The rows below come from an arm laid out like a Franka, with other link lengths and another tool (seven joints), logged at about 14 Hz.
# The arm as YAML. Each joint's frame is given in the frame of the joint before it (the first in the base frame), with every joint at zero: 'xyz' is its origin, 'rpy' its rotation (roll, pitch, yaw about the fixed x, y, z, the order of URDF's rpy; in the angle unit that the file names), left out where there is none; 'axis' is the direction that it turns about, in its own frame. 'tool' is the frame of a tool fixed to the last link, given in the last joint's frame.
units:
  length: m
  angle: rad
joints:
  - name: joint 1
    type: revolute
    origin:
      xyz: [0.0, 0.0, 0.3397]
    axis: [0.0, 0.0, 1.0]
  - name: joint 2
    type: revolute
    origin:
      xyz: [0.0, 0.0, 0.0]
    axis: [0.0, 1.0, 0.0]
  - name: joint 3
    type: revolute
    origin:
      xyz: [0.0, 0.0, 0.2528]
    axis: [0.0, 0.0, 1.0]
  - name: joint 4
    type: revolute
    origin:
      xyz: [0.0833, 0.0, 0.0]
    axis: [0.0, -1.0, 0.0]
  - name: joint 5
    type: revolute
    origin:
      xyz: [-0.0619, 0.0, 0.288]
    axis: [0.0, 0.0, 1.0]
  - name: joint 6
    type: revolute
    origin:
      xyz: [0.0, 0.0, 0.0]
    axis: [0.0, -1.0, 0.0]
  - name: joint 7
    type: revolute
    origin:
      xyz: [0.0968, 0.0, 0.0]
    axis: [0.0, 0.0, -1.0]
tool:
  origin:
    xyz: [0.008, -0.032, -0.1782]
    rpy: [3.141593, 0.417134, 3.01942]
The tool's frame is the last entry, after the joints.
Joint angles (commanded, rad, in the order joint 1, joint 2, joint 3, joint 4, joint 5, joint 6, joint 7), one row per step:
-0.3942, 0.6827, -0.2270, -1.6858, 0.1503, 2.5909, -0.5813
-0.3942, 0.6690, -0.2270, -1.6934, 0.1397, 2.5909, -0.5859
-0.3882, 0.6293, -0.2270, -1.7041, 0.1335, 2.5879, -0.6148
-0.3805, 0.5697, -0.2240, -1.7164, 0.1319, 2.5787, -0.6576
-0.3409, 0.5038, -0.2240, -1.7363, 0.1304, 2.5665, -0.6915
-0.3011, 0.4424, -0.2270, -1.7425, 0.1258, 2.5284, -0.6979
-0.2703, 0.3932, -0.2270, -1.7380, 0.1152, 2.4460, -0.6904
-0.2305, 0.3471, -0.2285, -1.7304, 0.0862, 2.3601, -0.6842
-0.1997, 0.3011, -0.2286, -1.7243, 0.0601, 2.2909, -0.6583
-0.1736, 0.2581, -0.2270, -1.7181, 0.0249, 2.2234, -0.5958
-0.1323, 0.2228, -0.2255, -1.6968, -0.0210, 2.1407, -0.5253
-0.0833, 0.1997, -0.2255, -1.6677, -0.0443, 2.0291, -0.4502
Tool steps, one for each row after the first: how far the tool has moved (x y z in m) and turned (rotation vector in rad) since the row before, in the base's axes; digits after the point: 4 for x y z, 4 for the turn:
0.0001, 0.0001, 0.0055, -0.0077, -0.0005, 0.0108
0.0051, 0.0026, 0.0196, -0.0162, -0.0171, 0.0366
0.0073, 0.0052, 0.0299, -0.0185, -0.0292, 0.0504
0.0143, 0.0219, 0.0301, -0.0150, -0.0276, 0.0702
0.0106, 0.0219, 0.0285, -0.0010, -0.0177, 0.0453
0.0034, 0.0213, 0.0176, 0.0223, 0.0221, 0.0307
0.0034, 0.0249, 0.0169, 0.0066, 0.0349, 0.0480
-0.0001, 0.0190, 0.0187, 0.0043, 0.0185, 0.0176
-0.0037, 0.0155, 0.0171, 0.0029, 0.0190, -0.0195
-0.0016, 0.0217, 0.0174, -0.0078, 0.0291, -0.0122
-0.0049, 0.0262, 0.0095, 0.0142, 0.0526, -0.0245

